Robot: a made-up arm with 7 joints. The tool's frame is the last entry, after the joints. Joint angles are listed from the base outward. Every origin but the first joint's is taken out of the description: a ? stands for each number. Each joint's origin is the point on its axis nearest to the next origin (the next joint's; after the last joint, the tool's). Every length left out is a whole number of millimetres.
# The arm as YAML. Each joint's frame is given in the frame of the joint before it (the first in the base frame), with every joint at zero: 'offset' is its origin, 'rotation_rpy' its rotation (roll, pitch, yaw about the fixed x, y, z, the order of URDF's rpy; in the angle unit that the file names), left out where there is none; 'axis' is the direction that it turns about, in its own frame. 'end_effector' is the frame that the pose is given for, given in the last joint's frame.
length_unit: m
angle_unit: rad
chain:
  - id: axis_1
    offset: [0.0, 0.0, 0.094]
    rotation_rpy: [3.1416, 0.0, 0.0]
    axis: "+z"
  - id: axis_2
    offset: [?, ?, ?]
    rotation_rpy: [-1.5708, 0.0, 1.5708]
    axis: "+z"
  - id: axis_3
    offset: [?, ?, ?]
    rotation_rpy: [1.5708, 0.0, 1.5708]
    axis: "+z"
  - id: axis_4
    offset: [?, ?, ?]
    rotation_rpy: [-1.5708, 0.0, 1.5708]
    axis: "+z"
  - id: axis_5
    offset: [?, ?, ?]
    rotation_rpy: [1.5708, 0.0, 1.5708]
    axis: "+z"
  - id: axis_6
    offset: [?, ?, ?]
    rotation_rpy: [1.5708, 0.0, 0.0]
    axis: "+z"
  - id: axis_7
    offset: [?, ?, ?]
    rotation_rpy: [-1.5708, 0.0, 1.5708]
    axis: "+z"
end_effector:
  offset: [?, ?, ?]
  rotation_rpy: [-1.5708, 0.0, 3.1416]
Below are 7 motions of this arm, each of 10 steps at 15 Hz.
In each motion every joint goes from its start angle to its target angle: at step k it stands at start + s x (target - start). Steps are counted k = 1, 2, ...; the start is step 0. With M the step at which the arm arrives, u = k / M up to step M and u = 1 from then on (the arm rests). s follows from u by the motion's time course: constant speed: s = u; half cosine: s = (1 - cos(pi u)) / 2; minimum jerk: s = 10 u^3 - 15 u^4 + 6 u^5.
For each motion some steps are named. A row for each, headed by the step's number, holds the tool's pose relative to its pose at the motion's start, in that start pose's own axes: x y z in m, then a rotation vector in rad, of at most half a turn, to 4 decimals.
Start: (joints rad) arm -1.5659 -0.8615 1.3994 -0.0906 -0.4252 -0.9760 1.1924
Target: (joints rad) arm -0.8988 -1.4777 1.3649 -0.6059 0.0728 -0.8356 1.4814
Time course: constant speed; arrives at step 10
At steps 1, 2, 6, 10:
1: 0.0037 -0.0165 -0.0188 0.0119 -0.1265 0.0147
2: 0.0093 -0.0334 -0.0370 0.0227 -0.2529 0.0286
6: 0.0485 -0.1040 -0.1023 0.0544 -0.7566 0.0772
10: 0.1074 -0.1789 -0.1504 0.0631 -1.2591 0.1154

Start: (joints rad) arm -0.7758 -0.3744 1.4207 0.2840 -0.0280 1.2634 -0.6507
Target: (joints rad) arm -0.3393 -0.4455 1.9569 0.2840 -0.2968 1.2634 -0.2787
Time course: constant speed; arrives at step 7
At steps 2, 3, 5, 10:
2: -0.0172 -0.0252 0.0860 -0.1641 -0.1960 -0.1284
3: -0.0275 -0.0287 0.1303 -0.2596 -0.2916 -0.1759
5: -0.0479 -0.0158 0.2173 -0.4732 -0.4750 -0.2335
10: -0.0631 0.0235 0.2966 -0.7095 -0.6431 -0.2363

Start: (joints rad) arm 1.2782 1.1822 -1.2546 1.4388 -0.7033 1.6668 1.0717
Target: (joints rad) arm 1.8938 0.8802 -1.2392 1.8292 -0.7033 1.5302 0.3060
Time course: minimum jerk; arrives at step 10
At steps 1, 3, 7, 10:
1: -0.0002 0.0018 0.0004 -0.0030 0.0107 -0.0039
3: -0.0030 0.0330 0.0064 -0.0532 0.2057 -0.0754
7: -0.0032 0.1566 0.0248 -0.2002 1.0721 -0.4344
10: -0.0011 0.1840 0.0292 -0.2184 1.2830 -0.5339

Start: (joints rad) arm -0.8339 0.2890 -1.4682 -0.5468 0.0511 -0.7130 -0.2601
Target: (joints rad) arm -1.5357 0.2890 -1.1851 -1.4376 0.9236 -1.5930 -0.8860
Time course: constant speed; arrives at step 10
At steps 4, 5, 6, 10:
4: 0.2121 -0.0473 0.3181 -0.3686 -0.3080 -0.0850
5: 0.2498 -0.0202 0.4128 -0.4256 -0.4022 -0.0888
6: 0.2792 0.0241 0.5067 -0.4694 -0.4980 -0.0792
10: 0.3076 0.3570 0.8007 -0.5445 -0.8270 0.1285

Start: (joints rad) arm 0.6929 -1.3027 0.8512 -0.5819 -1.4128 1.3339 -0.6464
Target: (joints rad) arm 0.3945 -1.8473 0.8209 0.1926 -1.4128 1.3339 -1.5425
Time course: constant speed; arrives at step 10
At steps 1, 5, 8, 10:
1: -0.0030 -0.0081 0.0076 -0.0587 0.0129 -0.0795
5: -0.0329 -0.0532 0.0409 -0.1817 0.0690 -0.4743
8: -0.0808 -0.0913 0.0634 -0.1403 0.1069 -0.8154
10: -0.1256 -0.1125 0.0728 -0.0452 0.1241 -1.0440

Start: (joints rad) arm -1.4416 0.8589 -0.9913 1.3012 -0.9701 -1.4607 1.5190
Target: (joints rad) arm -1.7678 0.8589 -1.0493 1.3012 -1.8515 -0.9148 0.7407
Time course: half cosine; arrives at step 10
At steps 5, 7, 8, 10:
5: 0.0745 -0.0099 0.0501 0.4185 0.8812 -0.0142
7: 0.1133 -0.0083 0.0692 0.6864 1.3812 0.0097
8: 0.1282 -0.0065 0.0771 0.7930 1.5640 0.0244
10: 0.1418 -0.0047 0.0846 0.8880 1.7187 0.0393

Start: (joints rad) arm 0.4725 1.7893 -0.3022 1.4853 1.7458 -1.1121 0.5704
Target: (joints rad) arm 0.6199 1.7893 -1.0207 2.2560 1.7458 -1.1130 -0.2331
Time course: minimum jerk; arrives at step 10
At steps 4, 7, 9, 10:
4: 0.1043 -0.1824 0.0646 -0.2867 0.1100 0.1652
7: 0.2297 -0.3954 0.3234 -0.8604 0.2672 0.1213
9: 0.2364 -0.4311 0.4279 -1.0262 0.3037 0.0255
10: 0.2362 -0.4327 0.4339 -1.0351 0.3055 0.0191

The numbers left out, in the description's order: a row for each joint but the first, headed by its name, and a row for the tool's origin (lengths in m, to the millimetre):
axis_2: -0.146 -0.112 0.0
axis_3: -0.017 -0.125 0.0
axis_4: 0.157 -0.317 0.0
axis_5: 0.125 -0.348 0.0
axis_6: 0.072 0.427 0.0
axis_7: -0.115 0.02 0.0
tool: -0.083 -0.061 0.0

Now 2 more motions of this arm.
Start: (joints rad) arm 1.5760 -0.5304 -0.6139 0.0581 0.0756 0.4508 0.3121
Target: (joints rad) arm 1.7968 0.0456 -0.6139 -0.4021 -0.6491 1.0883 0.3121
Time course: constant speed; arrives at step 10
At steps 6, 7, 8, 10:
6: 0.0777 0.0091 0.0881 0.2619 -0.1603 0.2934
7: 0.0866 0.0155 0.1081 0.3052 -0.1874 0.3395
8: 0.0947 0.0232 0.1294 0.3485 -0.2153 0.3840
10: 0.1088 0.0417 0.1758 0.4349 -0.2752 0.4667

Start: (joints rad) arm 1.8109 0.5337 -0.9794 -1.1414 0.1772 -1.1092 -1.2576
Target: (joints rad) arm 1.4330 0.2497 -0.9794 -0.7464 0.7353 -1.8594 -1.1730
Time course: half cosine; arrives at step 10
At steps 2, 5, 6, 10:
2: -0.0074 -0.0079 0.0279 0.0556 -0.0750 -0.0520
5: -0.0546 -0.0284 0.1336 0.2982 -0.4107 -0.2197
6: -0.0775 -0.0307 0.1683 0.3931 -0.5441 -0.2606
10: -0.1345 -0.0262 0.2347 0.6076 -0.8457 -0.3036

